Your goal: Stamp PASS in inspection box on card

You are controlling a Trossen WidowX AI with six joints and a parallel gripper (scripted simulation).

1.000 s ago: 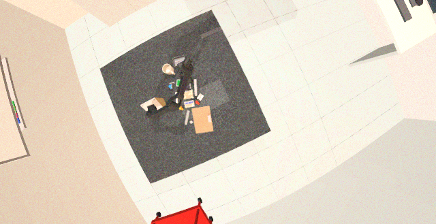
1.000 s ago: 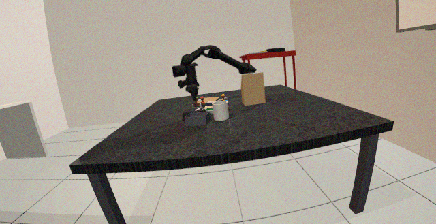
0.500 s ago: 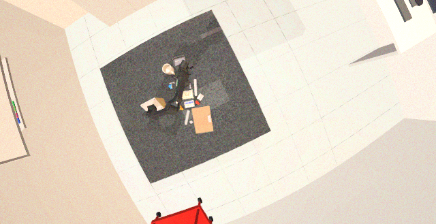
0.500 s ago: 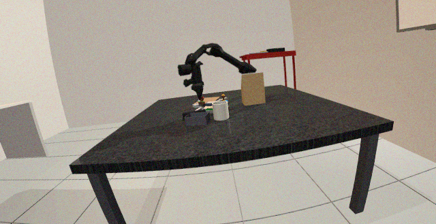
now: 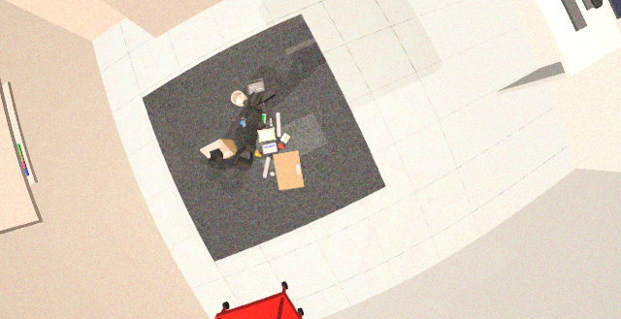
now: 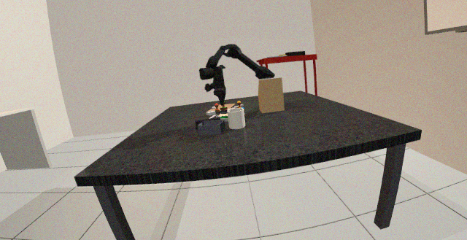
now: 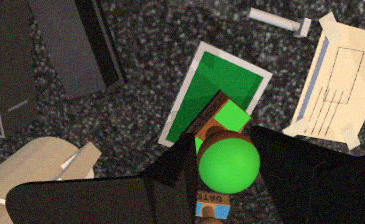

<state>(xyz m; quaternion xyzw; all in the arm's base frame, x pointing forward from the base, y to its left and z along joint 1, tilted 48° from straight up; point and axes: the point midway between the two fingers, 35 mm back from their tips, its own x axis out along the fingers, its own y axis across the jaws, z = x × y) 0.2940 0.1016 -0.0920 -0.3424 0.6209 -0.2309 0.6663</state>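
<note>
My gripper tip is 1 cm past the green ink pad and 8 cm above it. Round my gripper tip: blue-knobbed date stamp: 11 cm behind, 7 cm below; then dark slab: 7 cm ahead, 10 cm to the left, 7 cm below; then cream inspection card: 12 cm to the right, 9 cm below.
</note>
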